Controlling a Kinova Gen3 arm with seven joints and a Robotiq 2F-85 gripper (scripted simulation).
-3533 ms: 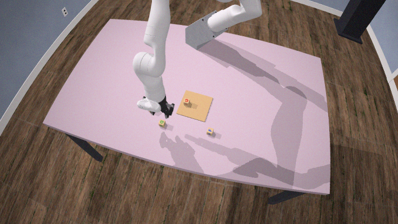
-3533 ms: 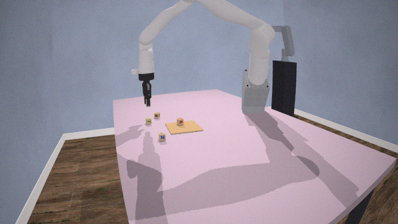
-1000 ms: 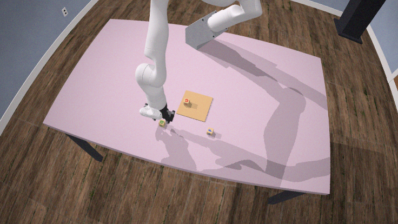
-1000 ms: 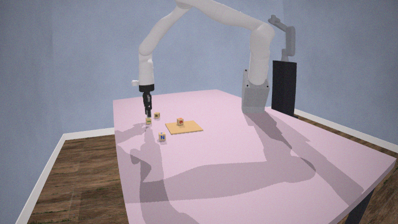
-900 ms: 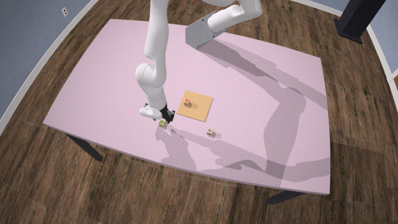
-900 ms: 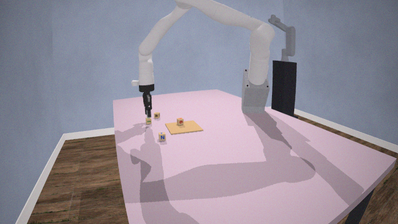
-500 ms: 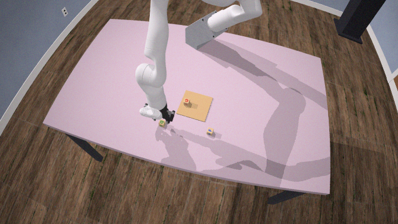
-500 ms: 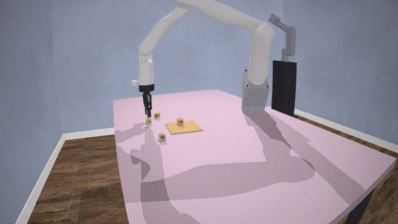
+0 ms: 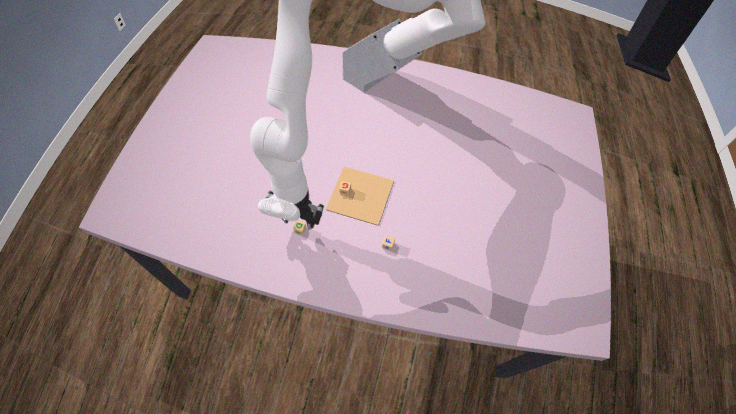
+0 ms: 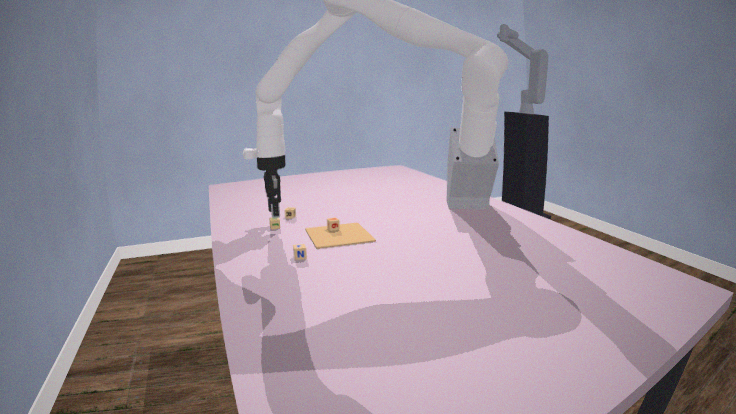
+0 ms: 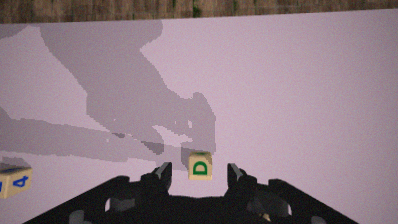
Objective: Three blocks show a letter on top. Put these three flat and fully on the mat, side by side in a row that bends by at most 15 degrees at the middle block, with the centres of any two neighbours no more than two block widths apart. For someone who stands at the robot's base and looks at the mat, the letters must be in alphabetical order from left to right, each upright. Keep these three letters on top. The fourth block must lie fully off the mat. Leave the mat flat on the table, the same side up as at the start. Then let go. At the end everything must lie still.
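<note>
My hand is 4 cm above the green D block. The rest, counted from my hand: blue N block 2 cm behind, 22 cm to the left, 4 cm below; then tan mat 14 cm behind, 12 cm to the left, 5 cm below.
</note>
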